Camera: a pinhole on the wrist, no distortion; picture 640 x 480 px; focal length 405.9 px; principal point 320.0 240.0 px. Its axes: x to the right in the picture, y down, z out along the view. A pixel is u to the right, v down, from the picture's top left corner.
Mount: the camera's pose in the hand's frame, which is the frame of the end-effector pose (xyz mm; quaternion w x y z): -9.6 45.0 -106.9 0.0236 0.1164 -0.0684 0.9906
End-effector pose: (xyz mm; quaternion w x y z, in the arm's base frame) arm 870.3 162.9 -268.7 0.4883 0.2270 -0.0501 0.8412
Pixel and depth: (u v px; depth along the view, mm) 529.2 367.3 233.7
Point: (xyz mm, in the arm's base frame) 996.6 88.0 -188.0
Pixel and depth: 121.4 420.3 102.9
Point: 850.4 226.9 -267.9
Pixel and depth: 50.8 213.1 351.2
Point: 795.5 340.0 21.9
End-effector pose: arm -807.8 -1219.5 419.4 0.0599 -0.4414 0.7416 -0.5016
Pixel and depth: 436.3 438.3 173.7
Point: -724.2 -1251.3 430.4
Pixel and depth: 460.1 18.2 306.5
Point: -765.0 -1340.5 156.9
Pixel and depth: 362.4 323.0 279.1
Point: -705.5 -1352.1 387.9
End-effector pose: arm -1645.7 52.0 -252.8 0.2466 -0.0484 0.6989 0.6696
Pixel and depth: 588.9 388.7 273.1
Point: -1446.0 187.5 -275.6
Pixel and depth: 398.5 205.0 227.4
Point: -1624.6 175.5 -220.0
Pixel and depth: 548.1 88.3 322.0
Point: -1530.5 287.6 -91.8
